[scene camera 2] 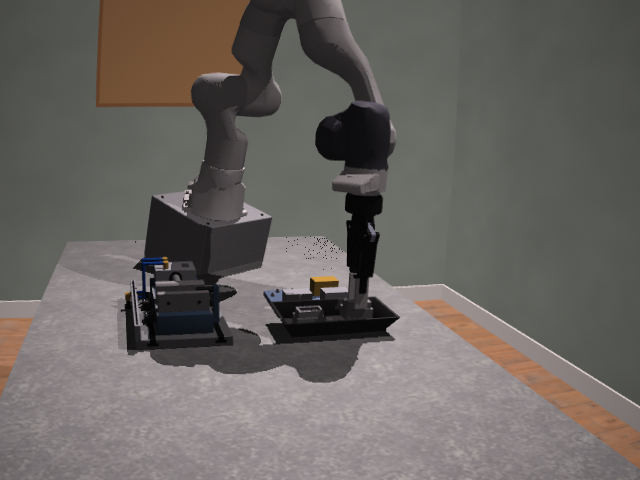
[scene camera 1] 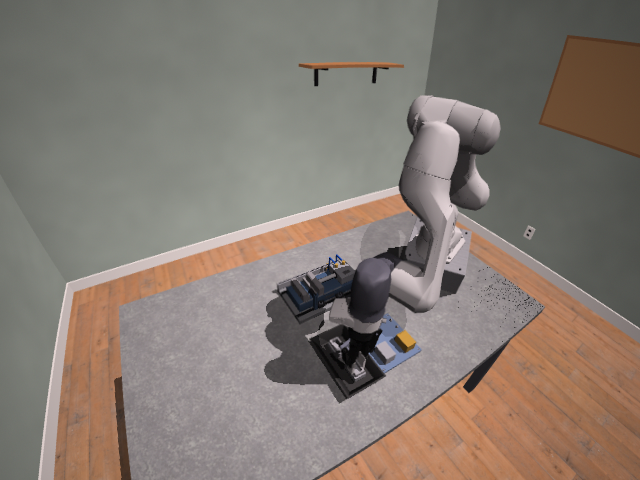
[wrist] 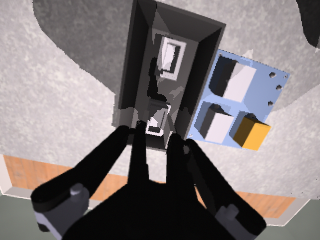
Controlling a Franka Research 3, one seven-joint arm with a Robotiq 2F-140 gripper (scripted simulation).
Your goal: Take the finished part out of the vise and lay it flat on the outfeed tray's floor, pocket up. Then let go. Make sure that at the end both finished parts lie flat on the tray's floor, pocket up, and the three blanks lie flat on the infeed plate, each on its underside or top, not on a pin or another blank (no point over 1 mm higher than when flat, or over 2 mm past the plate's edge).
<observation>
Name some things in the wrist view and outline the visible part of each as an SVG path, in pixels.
My gripper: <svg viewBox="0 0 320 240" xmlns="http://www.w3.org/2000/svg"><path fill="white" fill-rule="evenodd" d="M30 196L39 230L42 232L51 231L57 240L255 240L267 226L264 218L233 190L196 141L191 138L181 139L170 115L167 115L163 129L164 143L167 149L166 183L150 180L149 166L146 158L146 123L148 123L149 111L147 110L144 111L143 119L136 122L135 129L130 129L125 125L119 126L76 166L34 189ZM132 145L129 164L130 175L128 174L129 181L127 181L127 184L84 215L89 207L89 199L96 192L126 146Z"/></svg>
A brass block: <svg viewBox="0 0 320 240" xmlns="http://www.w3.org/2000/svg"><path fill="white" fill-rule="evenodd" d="M243 117L233 140L242 148L257 151L272 126L259 120Z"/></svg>
</observation>
